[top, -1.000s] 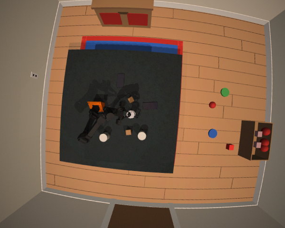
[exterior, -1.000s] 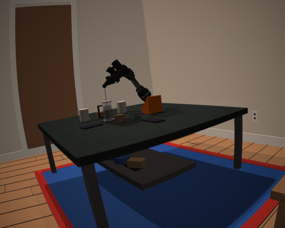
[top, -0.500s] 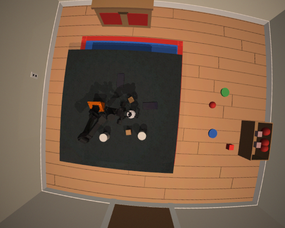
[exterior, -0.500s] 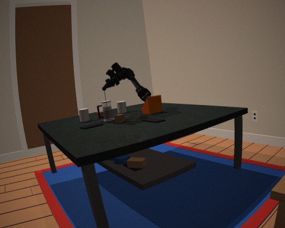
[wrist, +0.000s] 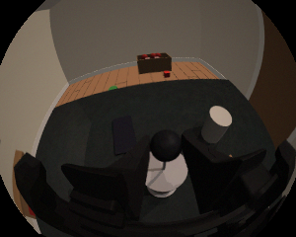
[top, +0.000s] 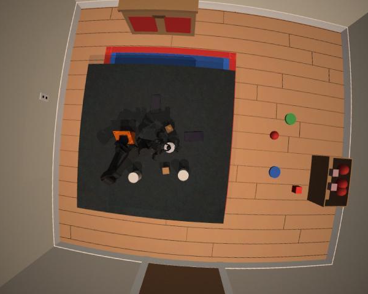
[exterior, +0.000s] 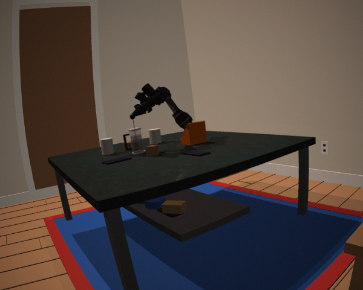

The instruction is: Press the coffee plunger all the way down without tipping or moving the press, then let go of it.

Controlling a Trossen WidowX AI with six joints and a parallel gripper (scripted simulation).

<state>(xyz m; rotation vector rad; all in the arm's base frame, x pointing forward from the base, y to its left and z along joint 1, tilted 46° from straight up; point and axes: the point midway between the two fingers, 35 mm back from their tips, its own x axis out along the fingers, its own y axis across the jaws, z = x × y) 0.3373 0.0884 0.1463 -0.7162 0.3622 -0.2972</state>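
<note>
Right now my gripper tip is 110 mm above the glass coffee press and 10 mm to the left of it. Also, from my gripper tip: brown box: 480 mm below, 290 mm to the left, 40 mm behind.
</note>
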